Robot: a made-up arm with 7 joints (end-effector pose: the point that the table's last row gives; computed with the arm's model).
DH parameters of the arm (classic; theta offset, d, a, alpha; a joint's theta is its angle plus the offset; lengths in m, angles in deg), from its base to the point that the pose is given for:
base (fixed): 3.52 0 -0.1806 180
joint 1: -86.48 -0.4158 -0.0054 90
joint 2: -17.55 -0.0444 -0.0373 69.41
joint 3: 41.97 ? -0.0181 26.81
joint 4: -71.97 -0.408 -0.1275 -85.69
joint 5: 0 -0.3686 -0.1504 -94.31
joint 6: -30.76 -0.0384 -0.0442 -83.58
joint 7: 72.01 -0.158 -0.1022 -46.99
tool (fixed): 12.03 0.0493 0 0
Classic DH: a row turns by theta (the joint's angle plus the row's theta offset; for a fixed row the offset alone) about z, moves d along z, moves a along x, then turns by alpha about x.
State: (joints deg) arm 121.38 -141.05 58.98 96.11 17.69 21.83 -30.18
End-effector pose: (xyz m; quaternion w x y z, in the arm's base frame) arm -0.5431 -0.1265 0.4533 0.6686 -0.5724 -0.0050 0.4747
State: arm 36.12 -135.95 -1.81 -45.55 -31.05 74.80 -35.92
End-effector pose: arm -0.2589 0.4760 0.2314 0.1935 -0.6698 0.4258 0.5767
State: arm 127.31 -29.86 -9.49 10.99 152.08 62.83 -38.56
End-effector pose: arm -0.3835 0.0506 0.3557 0.5909 0.4971 0.4194 -0.4773
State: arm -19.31 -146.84 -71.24 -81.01 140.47 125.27 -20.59
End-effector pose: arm -0.4877 -0.3060 0.4006 0.1206 -0.4333 -0.6538 -0.6084
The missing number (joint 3, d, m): 0.4492
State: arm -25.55 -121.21 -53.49 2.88 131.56 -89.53 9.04
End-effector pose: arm -0.3799 0.2762 -0.0263 0.8247 -0.2819 -0.4728 0.1303
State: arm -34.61 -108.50 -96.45 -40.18 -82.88 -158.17 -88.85
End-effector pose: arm -0.5953 -0.4759 0.5757 0.2123 0.4648 0.0136 0.8595
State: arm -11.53 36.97 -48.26 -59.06 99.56 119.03 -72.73
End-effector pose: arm -0.4901 -0.2120 0.4982 0.4999 -0.2087 0.3064 -0.7827
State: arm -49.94 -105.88 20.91 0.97 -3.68 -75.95 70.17
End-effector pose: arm -0.1734 0.2974 -0.2640 0.9256 -0.3480 0.0503 0.1404
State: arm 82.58 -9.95 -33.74 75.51 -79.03 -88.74 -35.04
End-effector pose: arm -0.1821 -0.4058 0.1032 0.1525 -0.3079 -0.2123 0.9148
